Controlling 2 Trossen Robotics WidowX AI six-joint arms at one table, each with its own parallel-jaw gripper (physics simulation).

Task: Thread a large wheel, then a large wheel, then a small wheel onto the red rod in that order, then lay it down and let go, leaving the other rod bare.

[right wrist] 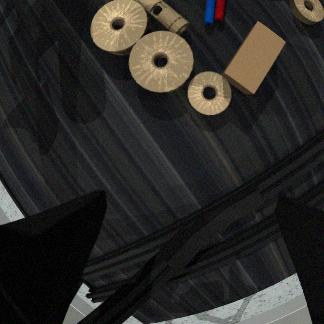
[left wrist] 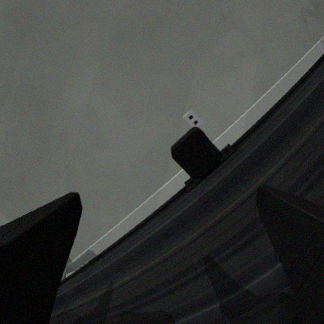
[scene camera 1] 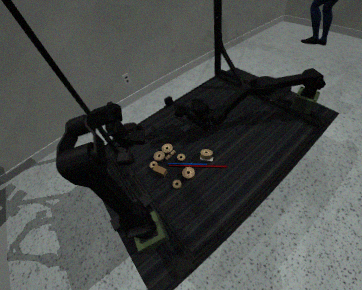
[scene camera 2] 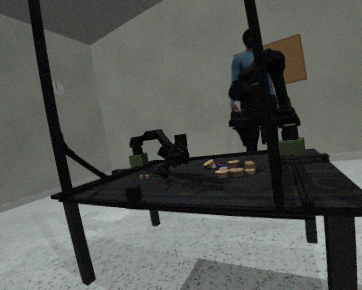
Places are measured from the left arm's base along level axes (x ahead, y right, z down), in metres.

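Where they show: left gripper, fingertip midpoint: (left wrist: 169, 199) (scene camera 2: 160, 165); right gripper, fingertip midpoint: (right wrist: 195, 203) (scene camera 1: 135, 152) (scene camera 2: 254, 145); left arm's base, link origin: (scene camera 1: 308, 94) (scene camera 2: 138, 154); right arm's base, link origin: (scene camera 1: 146, 230) (scene camera 2: 291, 139).
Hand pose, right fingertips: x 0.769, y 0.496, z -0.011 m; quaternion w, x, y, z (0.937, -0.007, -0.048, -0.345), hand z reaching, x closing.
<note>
Each offset is from my right fingertips to the top centre of the thing. "spot": to the spot under its first point.
The red rod @[dy -0.223, dx -0.143, dz +0.103 m] (scene camera 1: 217, 166) (right wrist: 220, 11) and the blue rod @[dy -0.178, dx -0.125, dz +0.103 m] (scene camera 1: 186, 164) (right wrist: 210, 10) lie side by side on the table; no wheel shows on either. Large wheels @[dy -0.043, dx -0.136, dz +0.092 m] (scene camera 1: 171, 150) @[dy -0.040, dx -0.079, dz +0.092 m] (scene camera 1: 156, 158) (right wrist: 104, 31) (right wrist: 142, 70) lie flat left of the rods in scene camera 1; another large wheel @[dy -0.216, dx -0.089, dz +0.092 m] (scene camera 1: 185, 175) lies below them. Small wheels @[dy -0.133, dx -0.137, dz +0.099 m] (scene camera 1: 184, 159) @[dy -0.205, dx -0.019, dz +0.099 m] (scene camera 1: 174, 186) @[dy -0.048, dx -0.028, dz +0.099 m] (right wrist: 196, 100) lie around the rods. My right gripper (right wrist: 195, 203) is open and empty, raised left of the parts in scene camera 1. My left gripper (left wrist: 169, 199) is open and empty, away from the parts.
A brown block @[dy -0.100, dx -0.022, dz +0.082 m] (scene camera 1: 159, 171) (right wrist: 255, 57) lies near the rods' left end in scene camera 1. A jointed wooden cylinder @[dy -0.080, dx -0.117, dz +0.094 m] (right wrist: 175, 21) lies by the large wheels. Another wheel @[dy -0.228, dx -0.213, dz +0.071 m] (scene camera 1: 206, 152) rests on a pale piece. A dark box @[spot: dy +0.205, dx -0.402, dz +0.078 m] (scene camera 2: 133, 193) (left wrist: 196, 154) stands at the table edge.
</note>
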